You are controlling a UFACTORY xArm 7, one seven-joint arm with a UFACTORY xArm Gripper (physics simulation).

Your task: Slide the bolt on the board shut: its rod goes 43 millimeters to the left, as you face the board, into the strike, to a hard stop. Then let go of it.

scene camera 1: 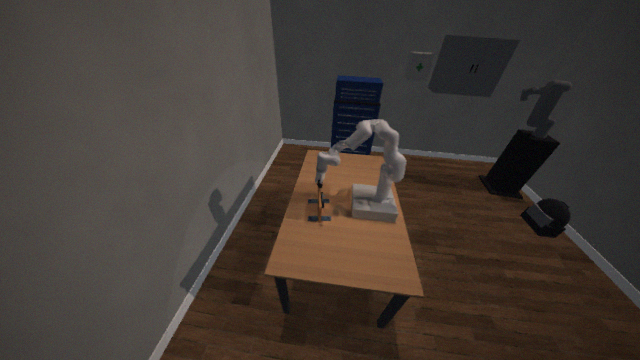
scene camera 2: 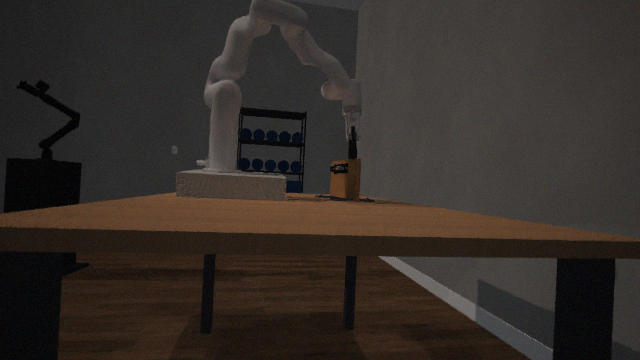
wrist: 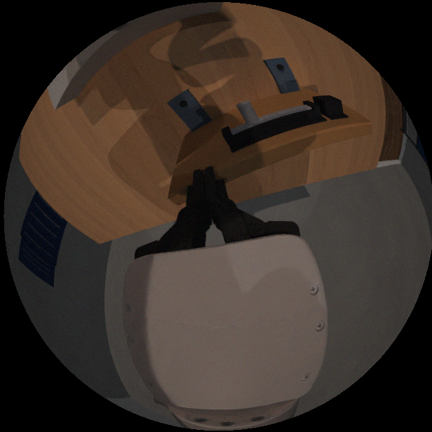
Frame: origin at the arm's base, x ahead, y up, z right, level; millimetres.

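Where they show: gripper, fingertip midpoint: (scene camera 1: pixel 319 187) (scene camera 2: pixel 352 159); arm's base, origin of the base link: (scene camera 1: pixel 380 198) (scene camera 2: pixel 222 171).
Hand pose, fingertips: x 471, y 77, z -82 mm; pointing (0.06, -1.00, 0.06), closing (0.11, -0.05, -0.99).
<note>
Things, the pixels of their top centre, and the offset from my fingertips. Level surfaces: height alone.
- orange board, middle of its top: (scene camera 2: pixel 345 160) (scene camera 1: pixel 319 194) dx -18, dy +1, dz -81 mm
- bolt's black housing, middle of its top: (scene camera 2: pixel 338 166) dx -45, dy -28, dz -74 mm
- wooden table, its level: dy -160 mm
The orange board (scene camera 1: pixel 320 214) (scene camera 2: pixel 344 186) (wrist: pixel 199 144) stands upright on the table. The bolt's black housing (scene camera 2: pixel 339 169) (wrist: pixel 280 131) is on its face, with a grey rod (wrist: pixel 285 119) along it. A grey knob (wrist: pixel 245 113) sticks out near the housing's left end in the wrist view. The black strike (wrist: pixel 331 106) is beyond the opposite end; whether the rod enters it is unclear. My gripper (scene camera 1: pixel 320 186) (scene camera 2: pixel 353 157) (wrist: pixel 206 180) is shut and empty. Its fingertips are at the board's top edge, near the end away from the strike, apart from the knob. Contact with the board cannot be told.
Blue feet (wrist: pixel 189 110) (wrist: pixel 281 75) extend from the board's base on the wooden table (scene camera 1: pixel 345 255) (scene camera 2: pixel 280 220). The arm's white base (scene camera 1: pixel 374 210) (scene camera 2: pixel 230 186) stands on the table, on the bolt's side of the board. A grey wall (scene camera 1: pixel 150 125) rises beyond the table's far side from the base.
</note>
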